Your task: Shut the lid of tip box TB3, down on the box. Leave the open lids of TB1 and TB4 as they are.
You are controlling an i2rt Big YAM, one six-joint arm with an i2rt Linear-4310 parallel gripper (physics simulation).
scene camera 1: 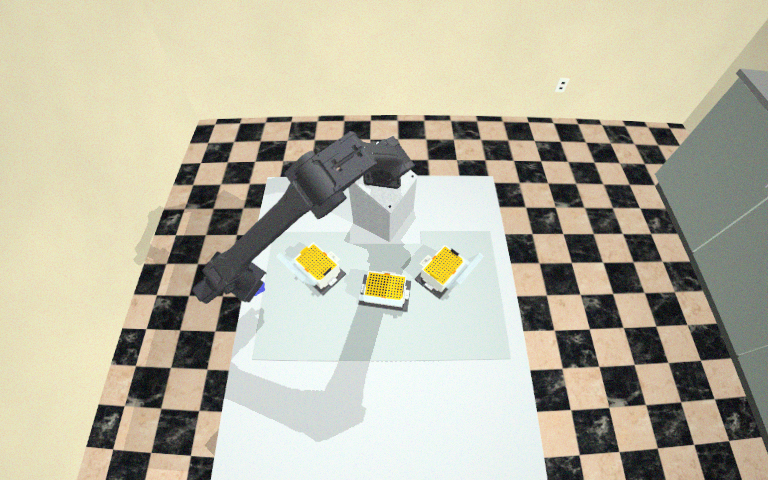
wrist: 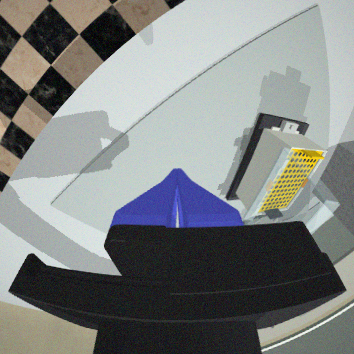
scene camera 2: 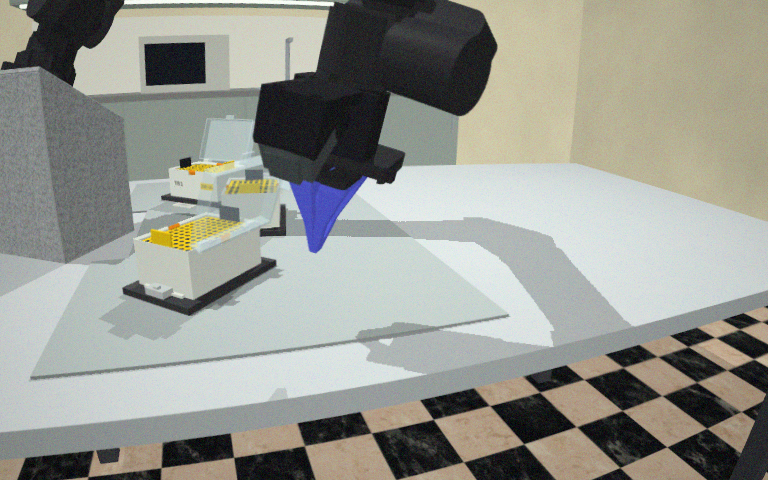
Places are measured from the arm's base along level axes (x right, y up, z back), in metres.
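Where they show: gripper, fingertip midpoint: (scene camera 1: pixel 263 289) (wrist: pixel 176 174) (scene camera 2: pixel 315 250); arm's base, link origin: (scene camera 1: pixel 381 174) (scene camera 2: pixel 38 93).
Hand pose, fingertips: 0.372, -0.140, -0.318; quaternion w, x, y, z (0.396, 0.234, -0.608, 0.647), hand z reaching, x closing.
Each offset is from my fingertips to the centre of the thing, as dx, dy, dz. "*": to the spot under its first point. Level surfaces: height alone.
Three white tip boxes with yellow racks have clear lids standing open. The nearest box in scene camera 2 (scene camera 2: pixel 164 266) (scene camera 1: pixel 317 263) (wrist: pixel 291 181) has its lid {* -0.088, +0.065, +0.053} (scene camera 1: pixel 288 263) along its outer long side. The middle box (scene camera 1: pixel 385 286) (scene camera 2: pixel 252 187) is partly hidden behind lids in scene camera 2. The far box {-0.553, -0.046, +0.081} (scene camera 2: pixel 192 183) (scene camera 1: pixel 444 266) has its lid {-0.610, +0.026, +0.027} (scene camera 2: pixel 226 138) (scene camera 1: pixel 471 267) raised. Its small label seems to read TB3, but I cannot be sure. My gripper (scene camera 1: pixel 259 289) (scene camera 2: pixel 314 249) (wrist: pixel 176 174) is shut and empty, blue tips pointing down, above the mat beside the nearest box, not touching it.
The boxes stand on dark bases on a pale mat {dy -0.079} (scene camera 1: pixel 317 339) (scene camera 2: pixel 339 316). The mat lies on a white table {dy -0.082} (scene camera 1: pixel 430 418) (scene camera 2: pixel 566 226). The grey arm pedestal (scene camera 1: pixel 373 220) (scene camera 2: pixel 84 169) stands behind the boxes in scene camera 1.
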